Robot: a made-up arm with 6 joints. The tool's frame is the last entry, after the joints.
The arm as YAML. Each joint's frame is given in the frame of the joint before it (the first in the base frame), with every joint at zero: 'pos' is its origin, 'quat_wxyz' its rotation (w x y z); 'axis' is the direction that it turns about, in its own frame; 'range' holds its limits. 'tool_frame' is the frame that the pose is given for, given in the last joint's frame.
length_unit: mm
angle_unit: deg
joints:
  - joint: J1
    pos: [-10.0, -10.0, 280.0]
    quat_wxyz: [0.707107, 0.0, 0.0, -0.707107]
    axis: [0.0, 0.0, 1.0]
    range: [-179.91, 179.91]
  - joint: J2
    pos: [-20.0, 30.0, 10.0]
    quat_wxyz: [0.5, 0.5, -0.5, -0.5]
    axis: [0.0, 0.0, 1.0]
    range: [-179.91, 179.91]
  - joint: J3
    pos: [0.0, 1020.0, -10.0]
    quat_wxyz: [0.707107, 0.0, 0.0, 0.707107]
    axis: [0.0, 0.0, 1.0]
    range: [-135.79, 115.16]
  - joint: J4
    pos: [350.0, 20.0, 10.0]
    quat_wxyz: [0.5, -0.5, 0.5, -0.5]
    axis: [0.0, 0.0, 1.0]
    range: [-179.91, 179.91]
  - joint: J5
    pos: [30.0, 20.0, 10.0]
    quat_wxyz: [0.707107, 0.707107, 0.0, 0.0]
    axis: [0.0, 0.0, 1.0]
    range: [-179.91, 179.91]
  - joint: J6
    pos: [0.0, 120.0, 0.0]
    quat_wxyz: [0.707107, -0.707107, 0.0, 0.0]
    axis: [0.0, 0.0, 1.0]
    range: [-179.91, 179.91]
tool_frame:
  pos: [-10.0, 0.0, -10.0]
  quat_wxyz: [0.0, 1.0, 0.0, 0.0]
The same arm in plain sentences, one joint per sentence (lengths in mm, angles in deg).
The arm has six revolute joints in a row. What follows holds with every joint at zero, and every direction is one of the base frame's.
Joint 1 is mounted 10 mm along -x and 10 mm along -y and 280 mm along +z from the base frame's origin and turns about +z, from -179.91 to 179.91 deg.
Joint 2 is mounted 30 mm along +x and 20 mm along +y and 10 mm along +z from joint 1 and turns about +y, from -179.91 to 179.91 deg.
Joint 3 is mounted 10 mm along -y and 1020 mm along +z from joint 2 and turns about +y, from -135.79 to 115.16 deg.
Joint 4 is mounted 20 mm along +x and 10 mm along +y and 350 mm along +z from joint 3 and turns about +z, from -179.91 to 179.91 deg.
Joint 5 is mounted 30 mm along -x and 20 mm along -y and 10 mm along +z from joint 4 and turns about +y, from -179.91 to 179.91 deg.
Joint 6 is mounted 120 mm along +z from joint 5 and turns about +z, from -179.91 to 179.91 deg.
The tool frame, which is the frame that the pose is given for, is mounted 10 mm along +x and 10 mm along -z from joint 6; its axes are the base frame's turned by roll 180, pitch 0 and yaw 180 deg (as in URDF: about the fixed x, then y, then z).

